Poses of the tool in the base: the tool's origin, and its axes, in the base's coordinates. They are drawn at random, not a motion.
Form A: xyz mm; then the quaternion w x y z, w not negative.
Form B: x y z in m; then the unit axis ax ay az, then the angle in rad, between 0 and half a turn. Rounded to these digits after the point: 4 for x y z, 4 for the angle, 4 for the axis.
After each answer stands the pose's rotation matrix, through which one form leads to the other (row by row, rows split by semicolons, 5 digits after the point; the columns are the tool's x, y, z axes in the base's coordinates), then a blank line. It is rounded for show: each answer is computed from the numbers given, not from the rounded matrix.
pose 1, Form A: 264.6 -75.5 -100.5 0.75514 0.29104 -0.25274 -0.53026
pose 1, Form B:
0.2646 -0.0755 -0.1005 0.4440 -0.3855 -0.8089 1.4299
0.30989 0.65373 -0.69037; -0.94796 0.26824 -0.17152; 0.07305 0.70759 0.70283

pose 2, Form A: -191.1 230.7 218.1 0.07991 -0.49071 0.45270 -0.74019
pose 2, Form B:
-0.1911 0.2307 0.2181 -0.4923 0.4542 -0.7426 2.9816
-0.50564 -0.32599 0.79879; -0.56259 -0.57735 -0.59174; 0.65409 -0.74859 0.10853

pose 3, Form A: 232.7 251.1 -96.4 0.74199 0.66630 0.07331 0.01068
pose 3, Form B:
0.2327 0.2511 -0.0964 0.9939 0.1094 0.0159 1.4695
0.98902 0.08184 0.12302; 0.11354 0.11185 -0.98722; -0.09456 0.99035 0.10133

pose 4, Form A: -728.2 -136.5 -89.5 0.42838 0.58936 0.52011 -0.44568
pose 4, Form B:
-0.7282 -0.1365 -0.0895 0.6522 0.5756 -0.4932 2.2562
0.06171 0.99491 -0.07972; 0.23122 -0.09195 -0.96855; -0.97094 0.04133 -0.23572

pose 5, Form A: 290.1 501.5 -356.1 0.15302 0.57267 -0.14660 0.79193
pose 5, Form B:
0.2901 0.5015 -0.3561 0.5795 -0.1483 0.8014 2.8343
-0.29728 -0.41026 0.86215; 0.07445 -0.91019 -0.40745; 0.95188 -0.05693 0.30112

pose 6, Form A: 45.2 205.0 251.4 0.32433 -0.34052 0.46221 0.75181
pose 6, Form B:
0.0452 0.2050 0.2514 -0.3600 0.4886 0.7948 2.4810
-0.55771 -0.80245 -0.21220; 0.17289 -0.36234 0.91587; -0.81183 0.47411 0.34082

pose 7, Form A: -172.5 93.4 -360.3 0.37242 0.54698 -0.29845 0.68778
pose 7, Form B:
-0.1725 0.0934 -0.3603 0.5894 -0.3216 0.7411 2.3784
-0.12423 -0.83878 0.53011; 0.18579 -0.54446 -0.81795; 0.97470 -0.00312 0.22348

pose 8, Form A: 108.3 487.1 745.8 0.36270 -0.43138 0.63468 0.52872
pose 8, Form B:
0.1083 0.4871 0.7458 -0.4629 0.6811 0.5674 2.3993
-0.36472 -0.93111 0.00424; -0.16404 0.06874 0.98406; -0.91655 0.35821 -0.17781

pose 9, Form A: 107.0 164.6 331.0 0.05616 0.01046 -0.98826 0.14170
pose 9, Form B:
0.1070 0.1646 0.3310 0.0105 -0.9898 0.1419 3.0292
-0.99347 -0.03659 -0.10804; -0.00476 0.95962 -0.28125; 0.11397 -0.27890 -0.95353

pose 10, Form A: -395.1 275.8 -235.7 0.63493 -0.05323 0.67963 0.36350
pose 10, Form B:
-0.3951 0.2758 -0.2357 -0.0689 0.8797 0.4705 1.7658
-0.18806 -0.53395 0.82434; 0.38924 0.73007 0.56169; -0.90173 0.42650 0.07054

